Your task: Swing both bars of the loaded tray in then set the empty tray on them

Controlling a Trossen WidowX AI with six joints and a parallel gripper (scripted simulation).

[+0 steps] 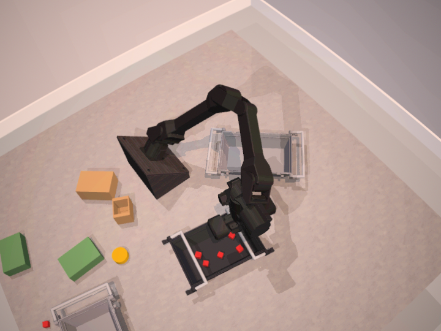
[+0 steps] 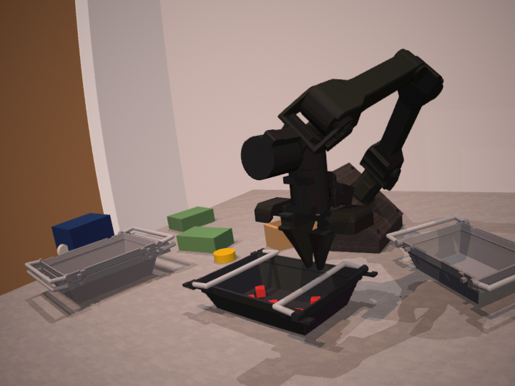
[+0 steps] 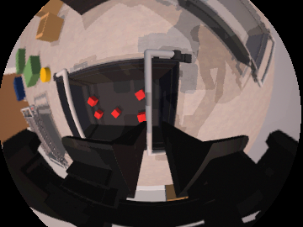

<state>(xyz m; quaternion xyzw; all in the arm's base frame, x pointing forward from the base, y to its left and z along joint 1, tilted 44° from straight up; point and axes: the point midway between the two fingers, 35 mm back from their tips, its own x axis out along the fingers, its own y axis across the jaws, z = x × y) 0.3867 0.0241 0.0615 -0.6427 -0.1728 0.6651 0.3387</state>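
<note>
My gripper tip is now 19 cm past the grey translucent tray, 22 cm to the right of it and 4 cm above it. From my gripper tip the other things lie so: yellow disc 20 cm behind, 33 cm to the right, 8 cm below; then red cube 16 cm behind, 64 cm to the right, 8 cm below.
</note>
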